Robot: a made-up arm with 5 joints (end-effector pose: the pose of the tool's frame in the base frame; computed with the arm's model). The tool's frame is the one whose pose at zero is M. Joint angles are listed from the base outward.
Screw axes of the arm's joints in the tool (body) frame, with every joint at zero. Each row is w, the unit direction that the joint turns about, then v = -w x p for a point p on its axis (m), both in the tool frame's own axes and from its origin. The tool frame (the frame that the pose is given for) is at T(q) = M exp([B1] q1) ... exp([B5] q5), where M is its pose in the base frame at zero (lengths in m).
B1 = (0, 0, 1, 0.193, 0.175, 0)
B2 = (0, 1, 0, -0.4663, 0, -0.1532)
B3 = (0, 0, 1, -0.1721, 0.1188, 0)
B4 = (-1, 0, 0, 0, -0.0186, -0.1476)
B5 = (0, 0, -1, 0.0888, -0.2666, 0)
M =
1 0 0 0.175
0 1 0 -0.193
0 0 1 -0.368
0 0 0 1
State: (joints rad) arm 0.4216 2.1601 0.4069 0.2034 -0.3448
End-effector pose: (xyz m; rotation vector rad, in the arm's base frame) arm -0.3266 -0.2648 0.3807 0.2502 2.1866 0.8901
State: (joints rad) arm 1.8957 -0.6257 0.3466 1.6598 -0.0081
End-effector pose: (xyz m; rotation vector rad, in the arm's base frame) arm 0.1580 0.5706 -0.2975 -0.4056 -1.9408 1.0395
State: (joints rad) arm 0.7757 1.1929 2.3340 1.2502 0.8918
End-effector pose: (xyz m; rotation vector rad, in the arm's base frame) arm -0.0298 -0.4291 -0.0265 0.8105 -0.0223 1.6450
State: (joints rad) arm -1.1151 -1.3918 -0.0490 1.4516 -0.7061
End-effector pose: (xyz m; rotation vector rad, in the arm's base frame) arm 0.0454 -0.8275 -0.0014 -1.6420 0.2598 -1.3376
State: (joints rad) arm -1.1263 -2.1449 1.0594 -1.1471 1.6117
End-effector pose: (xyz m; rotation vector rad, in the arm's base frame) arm -0.1707 -0.6841 0.4835 -0.0511 -1.1644 -1.0000
